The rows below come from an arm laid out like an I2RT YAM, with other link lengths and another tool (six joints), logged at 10 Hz.
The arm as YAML. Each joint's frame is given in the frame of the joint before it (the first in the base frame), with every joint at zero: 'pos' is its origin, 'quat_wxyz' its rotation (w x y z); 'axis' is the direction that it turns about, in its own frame. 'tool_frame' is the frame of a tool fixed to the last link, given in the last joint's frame.
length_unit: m
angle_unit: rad
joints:
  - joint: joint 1
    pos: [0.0, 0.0, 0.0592]
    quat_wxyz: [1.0, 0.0, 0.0, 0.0]
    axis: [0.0, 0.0, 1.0]
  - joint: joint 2
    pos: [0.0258, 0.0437, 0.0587]
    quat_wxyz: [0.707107, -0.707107, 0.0, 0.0]
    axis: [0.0, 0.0, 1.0]
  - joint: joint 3
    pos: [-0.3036, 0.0, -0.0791]
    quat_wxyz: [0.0, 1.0, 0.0, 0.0]
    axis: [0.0, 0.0, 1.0]
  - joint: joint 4
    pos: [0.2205, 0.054, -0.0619]
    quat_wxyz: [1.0, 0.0, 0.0, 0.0]
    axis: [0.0, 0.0, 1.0]
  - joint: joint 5
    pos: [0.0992, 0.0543, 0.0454]
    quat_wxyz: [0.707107, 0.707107, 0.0, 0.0]
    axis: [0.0, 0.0, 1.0]
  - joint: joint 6
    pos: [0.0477, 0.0, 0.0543]
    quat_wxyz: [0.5, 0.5, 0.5, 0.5]
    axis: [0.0, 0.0, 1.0]
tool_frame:
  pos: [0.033, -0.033, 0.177]
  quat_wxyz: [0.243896, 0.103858, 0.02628, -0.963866]
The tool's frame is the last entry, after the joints.
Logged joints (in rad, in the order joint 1, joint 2, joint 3, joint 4, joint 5, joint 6), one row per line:
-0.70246, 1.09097, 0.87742, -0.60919, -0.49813, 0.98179
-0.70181, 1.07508, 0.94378, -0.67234, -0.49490, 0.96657
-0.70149, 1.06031, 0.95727, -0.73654, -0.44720, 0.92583
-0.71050, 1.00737, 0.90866, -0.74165, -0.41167, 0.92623
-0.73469, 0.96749, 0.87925, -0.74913, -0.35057, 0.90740
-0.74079, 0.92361, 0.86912, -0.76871, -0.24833, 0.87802
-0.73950, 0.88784, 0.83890, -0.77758, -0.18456, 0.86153
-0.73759, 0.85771, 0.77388, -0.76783, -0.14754, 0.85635
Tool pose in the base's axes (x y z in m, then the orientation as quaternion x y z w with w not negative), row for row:
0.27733, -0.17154, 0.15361, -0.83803, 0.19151, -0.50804, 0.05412
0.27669, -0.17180, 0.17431, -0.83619, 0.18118, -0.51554, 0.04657
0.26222, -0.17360, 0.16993, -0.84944, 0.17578, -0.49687, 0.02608
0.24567, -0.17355, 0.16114, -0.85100, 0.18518, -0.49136, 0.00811
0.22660, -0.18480, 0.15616, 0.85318, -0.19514, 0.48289, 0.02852
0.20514, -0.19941, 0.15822, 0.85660, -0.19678, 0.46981, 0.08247
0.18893, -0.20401, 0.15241, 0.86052, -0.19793, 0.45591, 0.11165
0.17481, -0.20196, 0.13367, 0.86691, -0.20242, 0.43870, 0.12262
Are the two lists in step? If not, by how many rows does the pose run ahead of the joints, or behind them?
They are in step.
